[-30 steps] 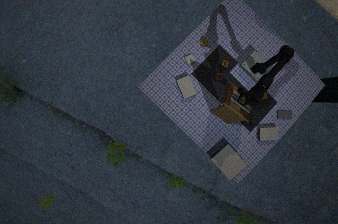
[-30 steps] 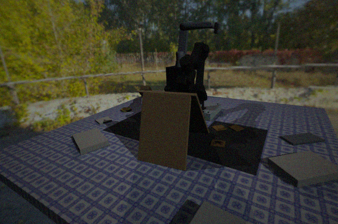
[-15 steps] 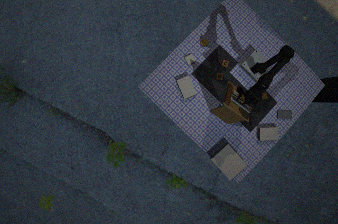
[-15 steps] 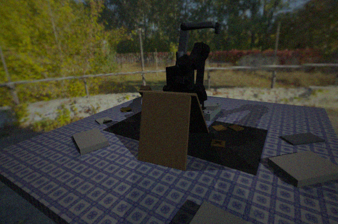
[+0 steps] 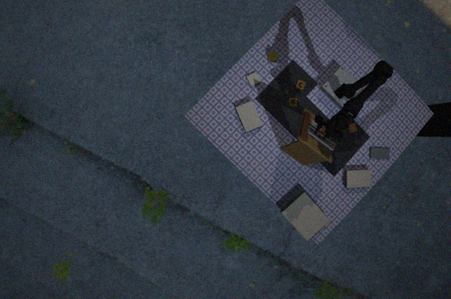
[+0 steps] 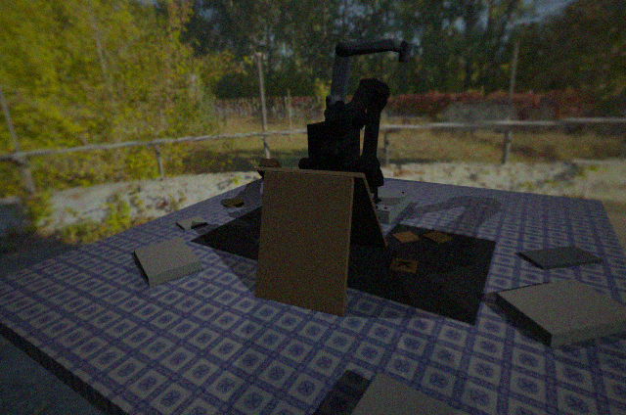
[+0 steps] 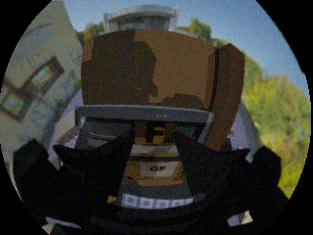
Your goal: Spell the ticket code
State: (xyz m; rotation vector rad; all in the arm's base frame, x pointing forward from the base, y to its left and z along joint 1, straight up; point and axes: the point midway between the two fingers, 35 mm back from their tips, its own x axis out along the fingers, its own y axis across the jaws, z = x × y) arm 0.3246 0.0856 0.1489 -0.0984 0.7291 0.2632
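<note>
Now: gripper tip 70 mm above the brown letter board, 20 mm short of it and 10 mm to the right of it. The rest, counted from my gripper tip: letter tile marked g: 240 mm to the right, 170 mm below, 60 mm behind; then letter tile marked f: right at my gripper tip; then dark mat: 170 mm below, 150 mm behind, 70 mm to the right.
</note>
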